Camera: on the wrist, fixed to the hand. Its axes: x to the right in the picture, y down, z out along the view.
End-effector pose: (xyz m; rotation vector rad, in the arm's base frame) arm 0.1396 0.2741 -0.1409 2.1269 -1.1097 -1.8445
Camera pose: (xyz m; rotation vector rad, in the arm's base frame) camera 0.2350 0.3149 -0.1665 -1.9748 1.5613 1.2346
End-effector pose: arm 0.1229 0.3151 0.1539 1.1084 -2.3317 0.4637
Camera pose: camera 0.2117 0.2979 0.2108 1.3482 -2.1783 1.3345
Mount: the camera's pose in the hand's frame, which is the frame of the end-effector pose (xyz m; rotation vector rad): -0.0039 -0.0854 -0.0642 0.6793 0.0504 0.0075
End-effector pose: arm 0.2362 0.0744 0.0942 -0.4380 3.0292 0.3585
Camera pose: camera 0.2627 -0.0194 0.1381 -0.3749 2.9406 -0.6730
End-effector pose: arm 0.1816 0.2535 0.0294 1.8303 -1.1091 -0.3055
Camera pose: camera 0.2665 0.3071 -0.0074 2.4024 -1.2797 0.1490
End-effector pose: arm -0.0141 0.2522 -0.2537 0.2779 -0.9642 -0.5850
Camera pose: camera 0.0085 0.1830 -0.3320 0.8881 -1.0925 -0.2233
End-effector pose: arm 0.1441 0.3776 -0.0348 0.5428 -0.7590 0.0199
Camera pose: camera 0.2007 0.3350 -0.1149 1.1796 -0.6969 0.3059
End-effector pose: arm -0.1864 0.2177 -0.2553 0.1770 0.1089 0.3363
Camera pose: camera -0.1716 0.1470 -0.3341 0.8414 0.2708 0.3013
